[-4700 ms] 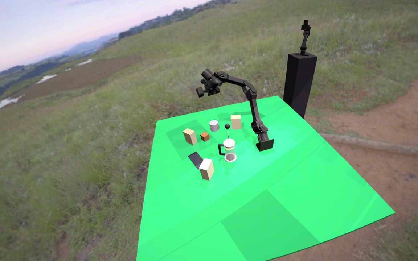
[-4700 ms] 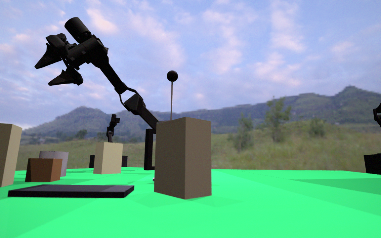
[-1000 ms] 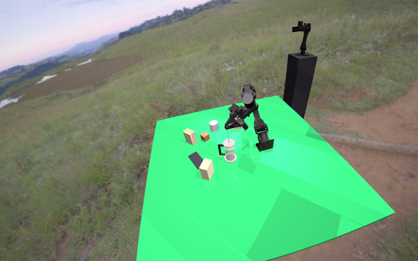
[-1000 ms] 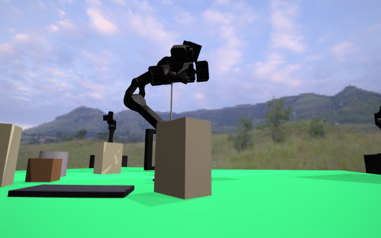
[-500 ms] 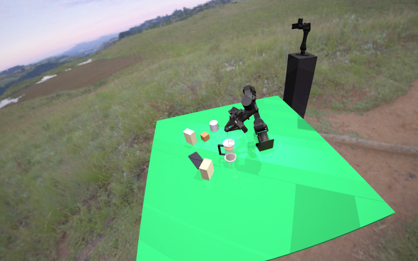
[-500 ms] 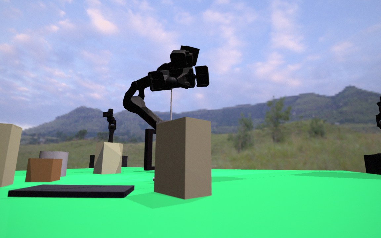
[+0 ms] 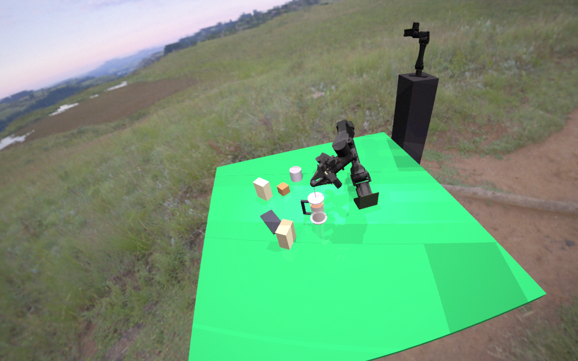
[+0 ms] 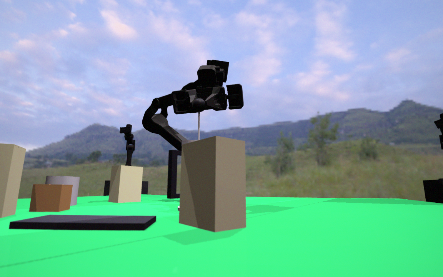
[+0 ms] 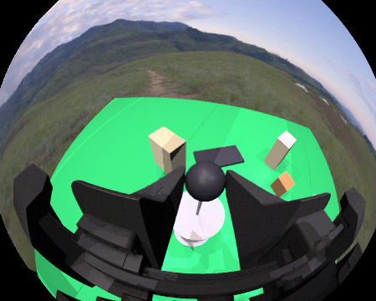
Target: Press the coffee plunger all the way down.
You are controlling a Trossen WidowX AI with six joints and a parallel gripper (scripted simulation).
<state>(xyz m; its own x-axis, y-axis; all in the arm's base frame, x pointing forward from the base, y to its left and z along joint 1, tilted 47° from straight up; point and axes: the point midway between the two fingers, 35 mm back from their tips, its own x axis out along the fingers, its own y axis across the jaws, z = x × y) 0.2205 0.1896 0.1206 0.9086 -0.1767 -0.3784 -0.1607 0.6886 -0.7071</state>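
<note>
Now: the coffee press 1 cm ahead of my gripper tip, 1 cm to the right of it and 12 cm below it. Round my gripper tip: flat black slab: 22 cm ahead, 3 cm to the right, 23 cm below.
</note>
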